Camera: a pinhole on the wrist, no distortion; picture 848 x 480 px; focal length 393.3 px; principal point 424.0 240.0 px. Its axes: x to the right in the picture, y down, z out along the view. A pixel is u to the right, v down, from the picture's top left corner.
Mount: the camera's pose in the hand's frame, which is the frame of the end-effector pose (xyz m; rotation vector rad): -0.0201 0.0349 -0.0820 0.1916 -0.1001 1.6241
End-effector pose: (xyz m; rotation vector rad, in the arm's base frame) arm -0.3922 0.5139 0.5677 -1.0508 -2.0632 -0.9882
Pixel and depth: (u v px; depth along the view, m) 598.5 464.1 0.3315
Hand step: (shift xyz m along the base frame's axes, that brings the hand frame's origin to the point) 0.1367 0.1989 -0.2645
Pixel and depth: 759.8 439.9 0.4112
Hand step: 0.2849 0.3603 -0.2843
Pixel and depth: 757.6 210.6 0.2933
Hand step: 0.1438 0.3020 -0.0510
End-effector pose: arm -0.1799 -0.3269 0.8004 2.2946 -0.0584 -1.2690
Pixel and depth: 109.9 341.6 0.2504
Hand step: -0.1800 0.1452 -0.1064
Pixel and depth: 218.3 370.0 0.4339
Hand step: -0.3737 0.1453 -0.1619
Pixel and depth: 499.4 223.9 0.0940
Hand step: -0.0098 -0.0335 0.0193
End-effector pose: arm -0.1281 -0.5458 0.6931 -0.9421 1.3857 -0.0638
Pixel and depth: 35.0 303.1 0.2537
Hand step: 0.2198 -0.0871 0.1666
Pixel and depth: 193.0 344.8 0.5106
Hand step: 0.4588 0.0195 0.2614
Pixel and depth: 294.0 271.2 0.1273
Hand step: 0.0396 0.0101 0.0301
